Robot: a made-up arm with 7 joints.
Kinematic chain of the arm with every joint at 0, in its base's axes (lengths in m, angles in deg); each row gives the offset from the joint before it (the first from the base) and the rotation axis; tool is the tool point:
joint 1: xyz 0 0.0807 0 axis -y
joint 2: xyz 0 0.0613 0 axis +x
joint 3: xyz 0 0 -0.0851 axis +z
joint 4: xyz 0 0 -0.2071 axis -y
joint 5: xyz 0 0 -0.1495 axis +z
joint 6: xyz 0 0 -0.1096 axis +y
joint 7: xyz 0 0 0 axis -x
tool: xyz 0 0 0
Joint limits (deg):
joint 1: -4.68..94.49
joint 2: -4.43..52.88
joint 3: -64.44..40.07
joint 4: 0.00..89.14
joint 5: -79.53..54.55
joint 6: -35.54..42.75
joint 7: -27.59..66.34
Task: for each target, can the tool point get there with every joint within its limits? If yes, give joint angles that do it. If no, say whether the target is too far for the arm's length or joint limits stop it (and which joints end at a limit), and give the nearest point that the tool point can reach.
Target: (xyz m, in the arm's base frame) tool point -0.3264 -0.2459 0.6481
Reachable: no: too far | nearest point 0.2666 -0.0150 0.2430 | short by 0.754 m
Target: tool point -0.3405 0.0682 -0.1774
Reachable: no: joint limits stop it (at a limit: joint 1, joint 3, joint 4) | nearest point 0.0825 0.0140 -0.3628 | short by 0.465 m
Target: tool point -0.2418 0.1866 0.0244
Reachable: no: joint limits stop it (at a limit: joint 1, joint 2, joint 3, joint 4) | nearest point 0.0300 0.4787 0.2012 | short by 0.436 m
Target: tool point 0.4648 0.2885 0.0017
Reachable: yes | joints 68.87 35.45 -37.93 55.84 41.84 24.20 -14.17
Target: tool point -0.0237 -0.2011 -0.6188
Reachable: no: too far | nearest point 0.0296 -0.0406 -0.4870 | short by 0.214 m
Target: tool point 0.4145 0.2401 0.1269
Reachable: yes | joints 76.45 31.63 -26.97 72.69 -46.14 13.98 0.19
